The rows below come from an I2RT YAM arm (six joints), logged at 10 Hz.
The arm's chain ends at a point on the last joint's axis. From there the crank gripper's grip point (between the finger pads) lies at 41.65 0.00 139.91 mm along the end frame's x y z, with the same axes.
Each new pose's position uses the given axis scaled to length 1; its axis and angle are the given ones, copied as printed.
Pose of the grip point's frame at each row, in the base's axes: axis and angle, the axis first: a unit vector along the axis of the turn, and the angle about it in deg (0 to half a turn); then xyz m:
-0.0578 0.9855 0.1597 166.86 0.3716 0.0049 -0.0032
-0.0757 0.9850 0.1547 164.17 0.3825 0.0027 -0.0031
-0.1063 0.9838 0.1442 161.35 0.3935 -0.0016 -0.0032
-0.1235 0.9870 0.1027 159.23 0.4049 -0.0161 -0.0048
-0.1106 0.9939 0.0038 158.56 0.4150 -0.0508 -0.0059
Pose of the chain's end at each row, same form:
-0.0578 0.9855 0.1597 166.86 0.3831 -0.0372 0.1361
-0.0757 0.9850 0.1547 164.17 0.3877 -0.0377 0.1371
-0.1063 0.9838 0.1442 161.35 0.3922 -0.0384 0.1380
-0.1235 0.9870 0.1027 159.23 0.3971 -0.0414 0.1388
-0.1106 0.9939 0.0038 158.56 0.4021 -0.0487 0.1395

